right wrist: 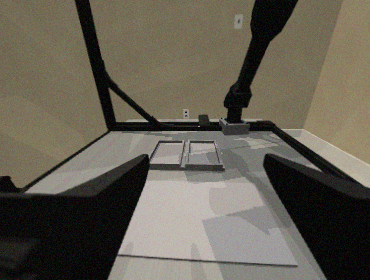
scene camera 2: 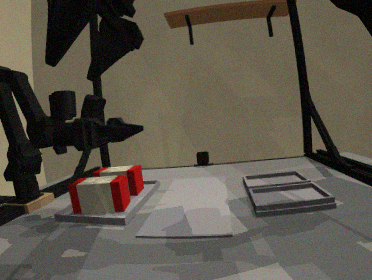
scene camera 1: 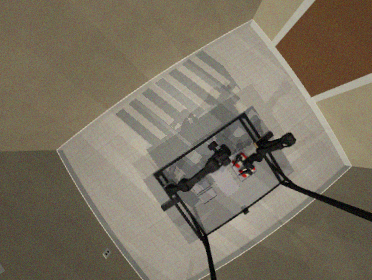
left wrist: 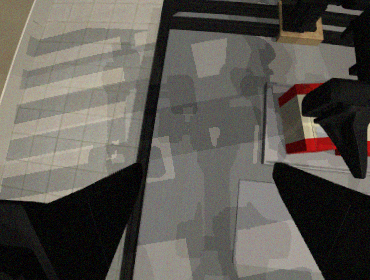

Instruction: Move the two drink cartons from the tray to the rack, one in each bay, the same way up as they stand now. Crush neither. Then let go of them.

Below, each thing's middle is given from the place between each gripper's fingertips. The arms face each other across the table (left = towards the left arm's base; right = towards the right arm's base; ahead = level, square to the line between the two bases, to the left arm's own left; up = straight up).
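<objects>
My right gripper is 170 mm above the grey tray (scene camera 2: 136,201), 110 mm to the left of it and 20 mm past it. Pale mat (scene camera 2: 198,207), measured from my right hand: 180 mm below, 90 mm to the left, 60 mm behind.
My left gripper is 25 cm above the pale mat, 27 cm past it and 5 cm to the right of it. Grey tray, measured from my left hand: 23 cm behind, 15 cm to the right, 25 cm below.
</objects>
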